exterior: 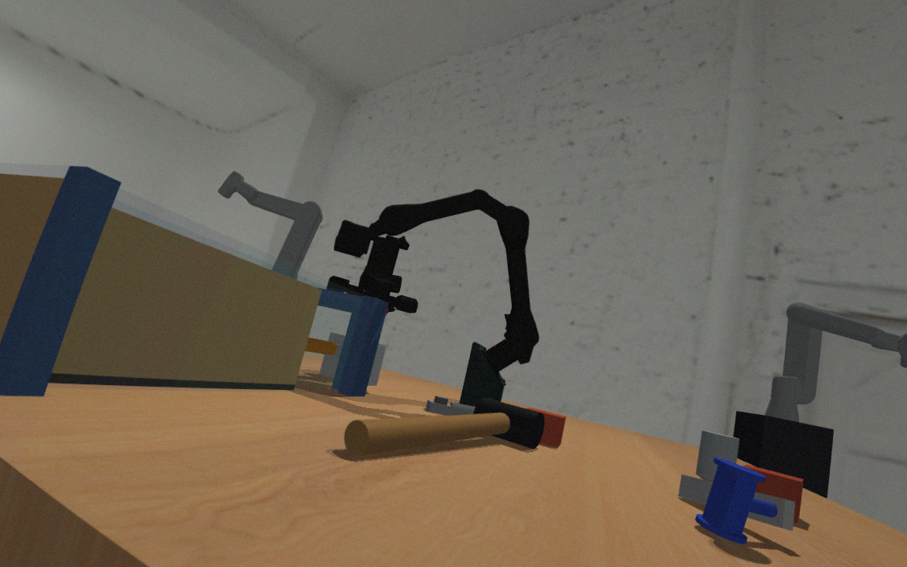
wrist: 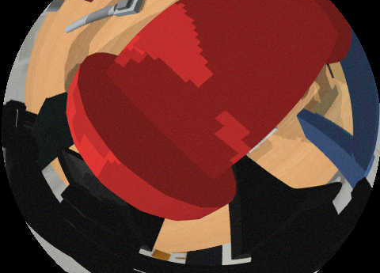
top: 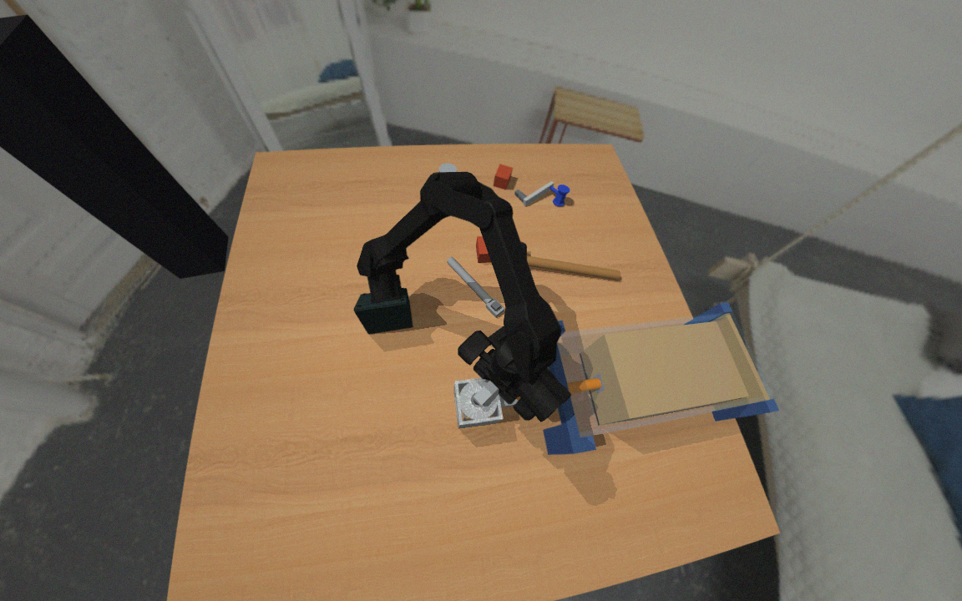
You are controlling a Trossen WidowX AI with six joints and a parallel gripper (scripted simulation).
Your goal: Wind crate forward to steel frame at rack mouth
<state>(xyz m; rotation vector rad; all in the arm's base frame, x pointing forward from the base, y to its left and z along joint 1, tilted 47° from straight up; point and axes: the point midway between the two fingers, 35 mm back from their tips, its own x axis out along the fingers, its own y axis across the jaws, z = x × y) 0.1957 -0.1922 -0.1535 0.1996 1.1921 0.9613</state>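
Now: the red-knobbed winch handle 10 mm to the left of my gripper tip, 10 mm ahead of it and 10 mm above it. From my gripper tip the other things lie so: winch (60 mm below, 60 mm behind, 30 mm to the right); red knob (50 mm ahead, 40 mm above, 30 mm to the left); blue steel frame (110 mm ahead, 40 mm to the right, 10 mm above).
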